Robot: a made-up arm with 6 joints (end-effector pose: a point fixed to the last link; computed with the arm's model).
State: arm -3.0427 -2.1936 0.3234 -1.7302 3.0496 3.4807
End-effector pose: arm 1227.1 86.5 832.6 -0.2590 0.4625 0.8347 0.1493
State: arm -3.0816 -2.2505 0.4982 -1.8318 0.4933 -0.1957
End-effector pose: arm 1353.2 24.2 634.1 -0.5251 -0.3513 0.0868 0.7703
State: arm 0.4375 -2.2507 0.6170 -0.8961 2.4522 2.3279
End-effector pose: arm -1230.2 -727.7 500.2 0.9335 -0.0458 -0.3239 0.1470
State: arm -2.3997 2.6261 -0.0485 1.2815 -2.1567 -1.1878
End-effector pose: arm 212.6 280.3 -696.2 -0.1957 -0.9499 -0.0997 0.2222
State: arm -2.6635 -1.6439 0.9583 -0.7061 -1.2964 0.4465
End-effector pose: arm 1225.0 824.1 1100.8 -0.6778 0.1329 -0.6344 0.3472
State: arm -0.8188 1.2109 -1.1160 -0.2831 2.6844 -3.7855
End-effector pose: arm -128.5 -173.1 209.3 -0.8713 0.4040 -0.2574 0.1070
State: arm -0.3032 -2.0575 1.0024 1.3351 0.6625 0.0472
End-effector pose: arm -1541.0 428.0 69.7 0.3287 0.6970 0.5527 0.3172
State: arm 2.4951 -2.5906 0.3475 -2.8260 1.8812 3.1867
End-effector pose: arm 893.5 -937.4 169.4 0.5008 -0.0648 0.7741 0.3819
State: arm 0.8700 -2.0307 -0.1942 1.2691 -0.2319 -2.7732
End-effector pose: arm -674.2 -900.9 1053.3 0.7045 -0.3419 0.6003 0.1626
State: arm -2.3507 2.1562 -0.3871 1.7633 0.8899 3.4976
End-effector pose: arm 30.1 -29.7 -548.6 -0.9409 0.0881 0.0938 0.3133
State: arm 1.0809 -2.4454 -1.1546 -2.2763 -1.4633 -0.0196
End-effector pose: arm -160.6 3.3 813.2 -0.1303 -0.1305 -0.9776 0.1015
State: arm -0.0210 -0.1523 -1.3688 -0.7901 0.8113 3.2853
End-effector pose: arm 51.3 -156.6 403.2 -0.9130 0.3221 0.2072 0.1402
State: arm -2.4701 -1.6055 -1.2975 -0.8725 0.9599 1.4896
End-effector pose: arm -216.2 9.6 653.5 0.3522 -0.0896 0.9158 0.1712
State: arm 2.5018 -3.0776 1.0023 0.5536 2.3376 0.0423
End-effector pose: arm 509.1 -144.6 -998.3 0.1144 0.1261 0.9797 0.1058
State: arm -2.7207 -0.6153 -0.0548 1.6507 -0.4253 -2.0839
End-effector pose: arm -192.2 -105.4 1855.9 -0.2623 -0.3196 -0.9089 0.0552
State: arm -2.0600 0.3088 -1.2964 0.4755 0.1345 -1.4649
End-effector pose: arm -314.5 -172.8 370.9 0.7087 -0.0048 -0.7020 0.0692
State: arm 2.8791 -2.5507 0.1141 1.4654 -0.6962 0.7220
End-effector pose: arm 1295.3 -324.0 158.0 0.3314 -0.1212 0.2972 0.8872
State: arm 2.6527 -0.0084 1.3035 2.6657 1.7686 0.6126
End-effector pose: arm -206.6 -112.5 2231.7 -0.0634 0.9482 0.2367 0.2020
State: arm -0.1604 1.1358 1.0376 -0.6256 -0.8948 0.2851
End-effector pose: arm 1535.4 -429.8 665.7 0.1960 0.4173 0.1124 0.8802
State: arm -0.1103 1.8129 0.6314 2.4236 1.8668 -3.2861
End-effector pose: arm 1228.7 31.3 -407.5 0.3846 0.9215 0.0491 0.0224
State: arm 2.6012 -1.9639 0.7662 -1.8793 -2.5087 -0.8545
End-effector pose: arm 1212.1 -805.5 831.7 0.2088 0.3508 -0.8988 0.1594
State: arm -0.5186 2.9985 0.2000 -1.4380 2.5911 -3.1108
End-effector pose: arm -731.5 383.8 -287.9 0.6418 -0.4634 -0.2347 0.5641
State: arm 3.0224 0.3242 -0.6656 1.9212 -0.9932 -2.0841
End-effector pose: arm -918.9 33.7 633.9 -0.2488 -0.1280 0.8396 0.4656
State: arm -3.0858 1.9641 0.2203 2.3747 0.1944 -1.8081
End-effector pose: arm -684.7 -197.6 -652.7 0.7591 0.1358 -0.5702 0.2832
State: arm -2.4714 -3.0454 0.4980 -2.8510 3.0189 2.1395
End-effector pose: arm 866.7 416.9 -490.0 -0.0110 -0.6231 -0.6802 0.3860
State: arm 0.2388 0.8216 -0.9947 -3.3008 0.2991 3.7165
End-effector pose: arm 305.6 298.9 186.6 -0.1838 0.8324 0.2502 0.4591
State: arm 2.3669 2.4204 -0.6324 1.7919 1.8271 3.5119
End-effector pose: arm 244.5 -307.1 -301.3 -0.2887 0.7789 -0.5540 0.0553
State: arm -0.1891 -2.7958 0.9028 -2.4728 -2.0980 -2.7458
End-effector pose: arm -1052.6 377.9 -516.2 0.0604 0.1719 0.1853 0.9656
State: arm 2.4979 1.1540 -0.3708 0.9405 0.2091 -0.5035
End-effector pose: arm -653.0 652.7 -32.7 -0.6166 0.0915 0.7803 0.0506
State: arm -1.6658 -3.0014 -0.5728 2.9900 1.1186 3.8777
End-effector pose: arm 295.0 794.3 385.0 -0.6400 -0.1782 -0.6423 0.3822
